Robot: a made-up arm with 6 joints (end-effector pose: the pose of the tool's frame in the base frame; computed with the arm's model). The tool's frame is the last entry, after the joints. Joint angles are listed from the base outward.
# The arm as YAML. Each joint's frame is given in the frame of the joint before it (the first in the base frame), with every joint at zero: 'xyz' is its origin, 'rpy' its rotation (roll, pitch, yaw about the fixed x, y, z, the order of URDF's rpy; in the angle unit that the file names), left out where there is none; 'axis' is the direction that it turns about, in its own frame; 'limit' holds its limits. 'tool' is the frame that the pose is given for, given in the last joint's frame.
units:
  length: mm
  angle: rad
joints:
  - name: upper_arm
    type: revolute
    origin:
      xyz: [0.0, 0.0, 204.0]
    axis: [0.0, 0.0, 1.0]
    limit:
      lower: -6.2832
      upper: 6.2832
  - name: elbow
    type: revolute
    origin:
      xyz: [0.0, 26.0, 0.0]
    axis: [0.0, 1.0, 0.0]
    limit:
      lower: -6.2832
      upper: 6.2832
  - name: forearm
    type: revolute
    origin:
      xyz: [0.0, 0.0, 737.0]
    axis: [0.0, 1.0, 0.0]
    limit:
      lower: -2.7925
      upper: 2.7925
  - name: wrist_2
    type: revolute
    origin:
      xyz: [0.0, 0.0, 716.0]
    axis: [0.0, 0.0, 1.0]
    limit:
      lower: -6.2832
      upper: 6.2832
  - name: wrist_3
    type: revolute
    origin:
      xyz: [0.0, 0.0, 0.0]
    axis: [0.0, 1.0, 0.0]
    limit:
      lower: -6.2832
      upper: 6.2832
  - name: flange
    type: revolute
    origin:
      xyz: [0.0, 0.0, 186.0]
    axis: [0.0, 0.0, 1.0]
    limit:
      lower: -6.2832
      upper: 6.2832
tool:
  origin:
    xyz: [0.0, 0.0, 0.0]
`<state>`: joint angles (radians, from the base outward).
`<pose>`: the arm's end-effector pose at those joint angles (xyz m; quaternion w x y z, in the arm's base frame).
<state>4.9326 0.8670 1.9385 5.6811 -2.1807 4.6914</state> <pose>0.3022 -0.8357 0.1470 0.3255 -0.2131 0.2698 -0.8808</pose>
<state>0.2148 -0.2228 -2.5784 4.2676 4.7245 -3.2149</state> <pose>-0.5084 0.0875 0.2725 0.7075 -0.3625 -0.5500 -0.2560</pose>
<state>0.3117 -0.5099 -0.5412 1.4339 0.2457 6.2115</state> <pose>-1.1018 -0.2806 1.2978 0.6258 -0.3333 -0.3656 0.6030</pose>
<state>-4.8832 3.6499 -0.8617 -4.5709 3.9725 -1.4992</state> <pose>0.0791 -0.1887 -1.0006 0.6049 -0.1029 0.4372 -0.6575</pose>
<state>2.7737 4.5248 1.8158 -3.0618 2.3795 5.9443</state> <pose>0.7581 -0.3091 0.6544 0.3782 -0.0241 0.9169 -0.1248</pose>
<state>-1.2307 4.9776 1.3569 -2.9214 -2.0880 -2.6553</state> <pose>-0.1162 0.5122 1.0123 0.4658 0.5986 0.6405 -0.1199</pose>
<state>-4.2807 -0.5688 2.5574 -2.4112 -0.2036 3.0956</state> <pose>-0.2190 0.3533 0.4349 0.0525 -0.5652 0.6694 0.4793</pose>
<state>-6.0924 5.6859 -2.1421 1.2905 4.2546 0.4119</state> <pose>-0.5834 -0.2495 0.2121 0.7216 0.2686 0.5226 -0.3661</pose>
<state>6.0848 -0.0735 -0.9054 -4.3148 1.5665 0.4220</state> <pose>-0.6367 0.3294 1.2792 0.4992 -0.7092 0.3957 0.3022</pose>
